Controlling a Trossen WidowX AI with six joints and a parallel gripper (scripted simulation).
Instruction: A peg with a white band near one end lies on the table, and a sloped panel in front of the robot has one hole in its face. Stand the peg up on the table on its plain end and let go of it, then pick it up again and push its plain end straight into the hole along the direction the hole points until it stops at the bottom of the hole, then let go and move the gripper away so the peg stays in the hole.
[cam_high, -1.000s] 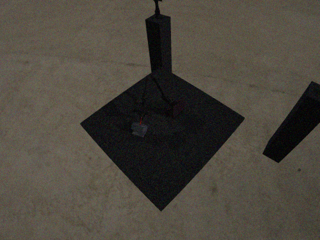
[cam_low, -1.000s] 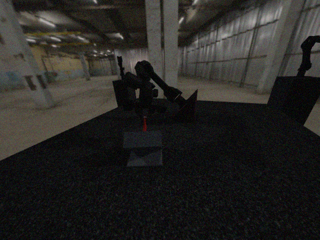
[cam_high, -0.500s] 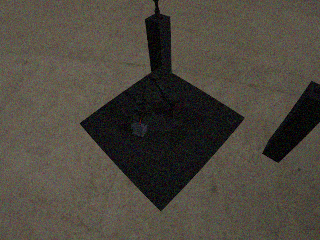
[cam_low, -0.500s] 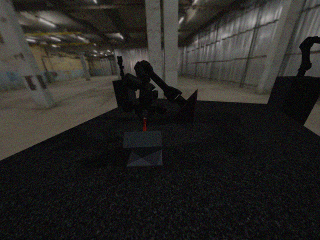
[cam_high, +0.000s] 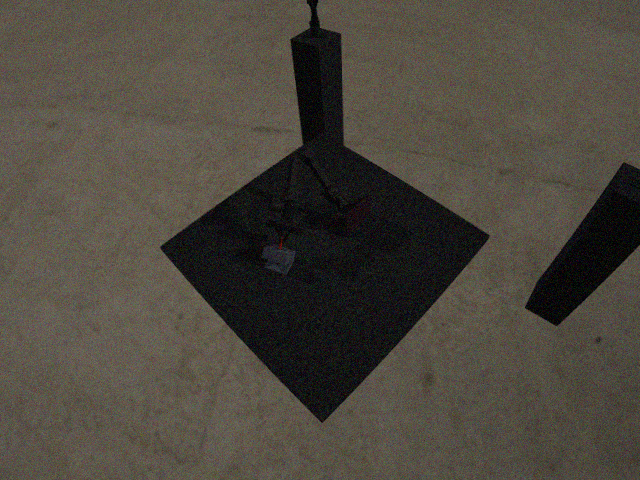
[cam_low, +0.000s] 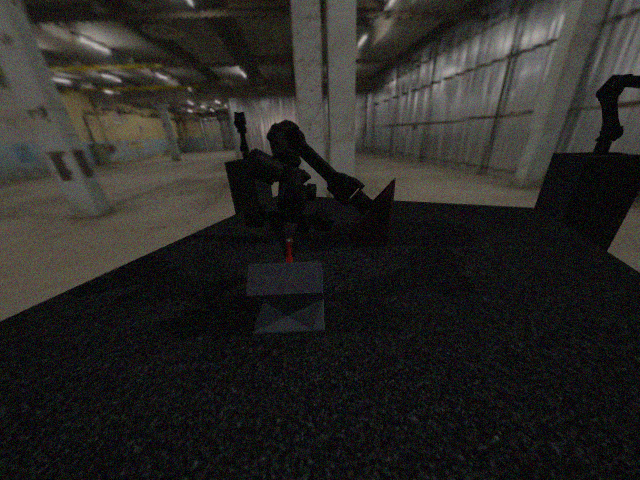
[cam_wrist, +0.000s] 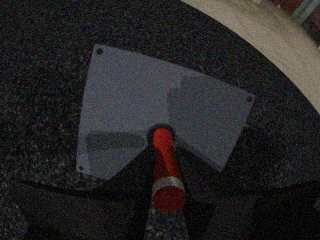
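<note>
Right now the sloped panel is 4 cm below my gripper tip, 4 cm ahead of it and 1 cm to the left of it. Round my gripper tip: red peg: 1 cm behind, 1 cm above; grey base: 10 cm below, 5 cm ahead, 2 cm to the left.
</note>
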